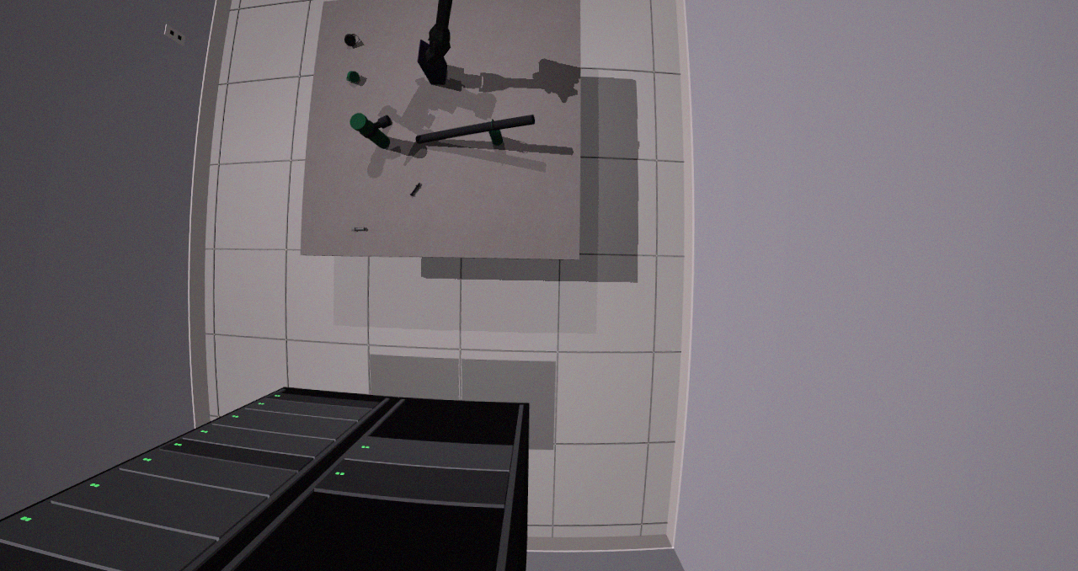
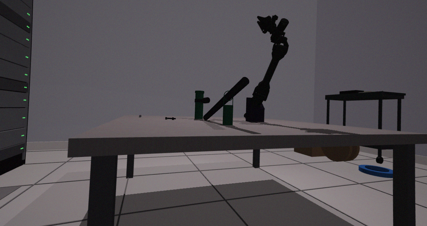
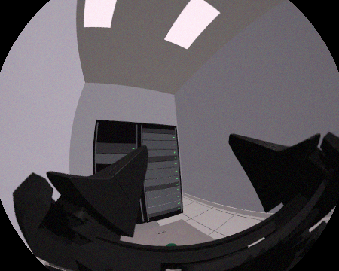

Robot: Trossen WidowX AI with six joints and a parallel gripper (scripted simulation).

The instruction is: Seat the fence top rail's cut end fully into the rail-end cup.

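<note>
The dark rail-end cup lies 62 cm below my gripper tip, 37 cm ahead of it and 3 cm to the right of it. Also, from my gripper tip: dark cap 74 cm below, 37 cm to the right, 11 cm behind; then green cap 74 cm below, 32 cm to the right, 10 cm ahead; then small green post 65 cm below, 44 cm to the left, 32 cm ahead.
</note>
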